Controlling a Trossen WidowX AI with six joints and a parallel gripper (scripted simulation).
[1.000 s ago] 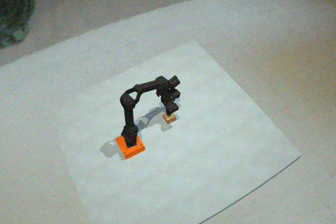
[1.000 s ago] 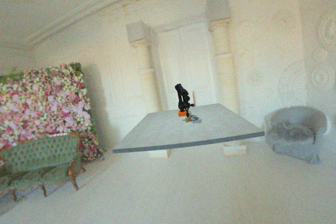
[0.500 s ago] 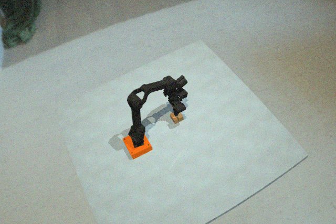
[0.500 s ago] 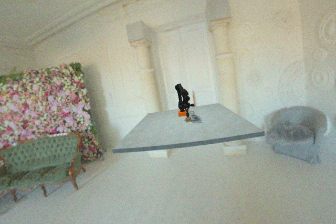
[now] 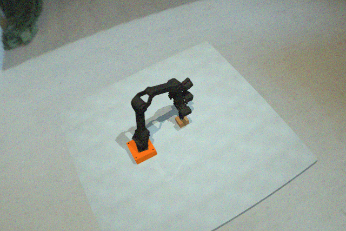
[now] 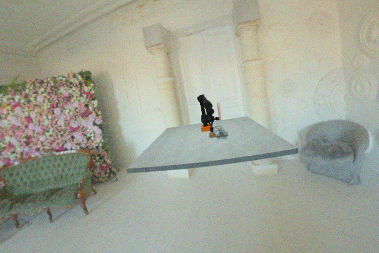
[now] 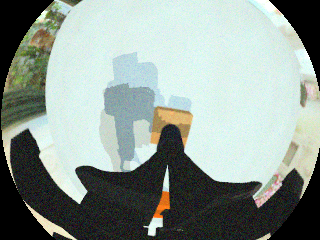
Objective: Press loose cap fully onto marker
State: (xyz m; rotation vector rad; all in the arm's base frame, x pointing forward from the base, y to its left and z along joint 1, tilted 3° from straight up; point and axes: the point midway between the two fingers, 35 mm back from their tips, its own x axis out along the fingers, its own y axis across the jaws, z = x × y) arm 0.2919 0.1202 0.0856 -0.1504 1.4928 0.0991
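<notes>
My gripper tip is 10 mm past the marker cap and 20 mm above it.
</notes>
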